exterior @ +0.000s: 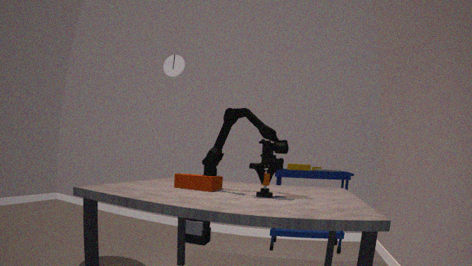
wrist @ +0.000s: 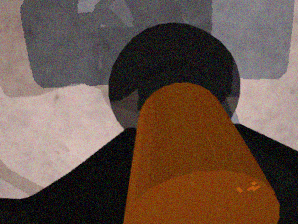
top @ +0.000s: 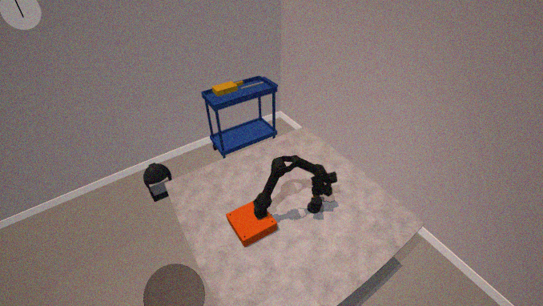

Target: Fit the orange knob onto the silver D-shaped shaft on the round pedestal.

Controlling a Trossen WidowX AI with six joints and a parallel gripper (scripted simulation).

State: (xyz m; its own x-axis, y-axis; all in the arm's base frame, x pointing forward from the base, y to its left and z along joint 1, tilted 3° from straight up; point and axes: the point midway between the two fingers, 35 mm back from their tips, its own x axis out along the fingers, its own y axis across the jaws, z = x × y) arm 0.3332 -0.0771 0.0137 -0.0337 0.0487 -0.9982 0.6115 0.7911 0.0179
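Right now the orange knob is 3 cm above my gripper tip. From my gripper tip the other things lie so: pedestal 4 cm below.
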